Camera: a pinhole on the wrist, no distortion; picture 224 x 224 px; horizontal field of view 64.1 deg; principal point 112.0 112.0 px. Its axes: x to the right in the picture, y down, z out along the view. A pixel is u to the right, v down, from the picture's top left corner.
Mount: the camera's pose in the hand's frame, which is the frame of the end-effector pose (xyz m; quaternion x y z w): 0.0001 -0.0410 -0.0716 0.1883 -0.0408 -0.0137 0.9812
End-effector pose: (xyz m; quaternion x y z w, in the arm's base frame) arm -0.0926 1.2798 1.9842 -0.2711 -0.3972 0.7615 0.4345
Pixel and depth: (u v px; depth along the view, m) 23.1 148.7 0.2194
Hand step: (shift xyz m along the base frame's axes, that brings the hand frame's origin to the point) -0.0123 -0.1397 0.1472
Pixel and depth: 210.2 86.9 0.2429
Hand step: -0.0925 0.0940 0.2144
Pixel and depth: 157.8 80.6 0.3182
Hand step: -0.0881 0.0355 0.2879
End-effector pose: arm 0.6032 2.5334 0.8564 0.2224 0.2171 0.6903 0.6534
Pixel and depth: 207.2 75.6 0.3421
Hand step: 0.3232 0.1659 0.0502
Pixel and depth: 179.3 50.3 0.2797
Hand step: 0.2822 0.0937 -0.0100
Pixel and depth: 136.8 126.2 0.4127
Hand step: 0.3250 0.0338 0.1668
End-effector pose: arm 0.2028 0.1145 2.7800 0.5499 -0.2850 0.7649 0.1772
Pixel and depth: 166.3 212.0 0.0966
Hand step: 0.0386 -0.0047 0.0364
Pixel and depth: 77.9 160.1 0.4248
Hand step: 0.3547 -0.1527 -0.0042
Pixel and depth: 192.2 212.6 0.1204
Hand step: 0.0508 -0.0262 0.0639
